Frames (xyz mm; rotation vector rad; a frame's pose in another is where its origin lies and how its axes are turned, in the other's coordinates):
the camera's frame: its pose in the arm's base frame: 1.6 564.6 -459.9 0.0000 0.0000 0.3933
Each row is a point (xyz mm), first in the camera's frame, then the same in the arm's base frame.
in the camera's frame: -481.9 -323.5 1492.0
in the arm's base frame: -319.5 81.1 1032.1
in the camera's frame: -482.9 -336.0 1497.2
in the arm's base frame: -315.7 69.2 1037.3
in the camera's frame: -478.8 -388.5 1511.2
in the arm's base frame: -291.8 22.3 1051.3
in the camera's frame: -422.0 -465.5 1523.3
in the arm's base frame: -209.8 -27.1 1063.4
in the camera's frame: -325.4 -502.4 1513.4
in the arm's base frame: -106.4 -24.1 1053.5
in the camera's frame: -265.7 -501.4 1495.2
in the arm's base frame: -51.7 -0.3 1035.3
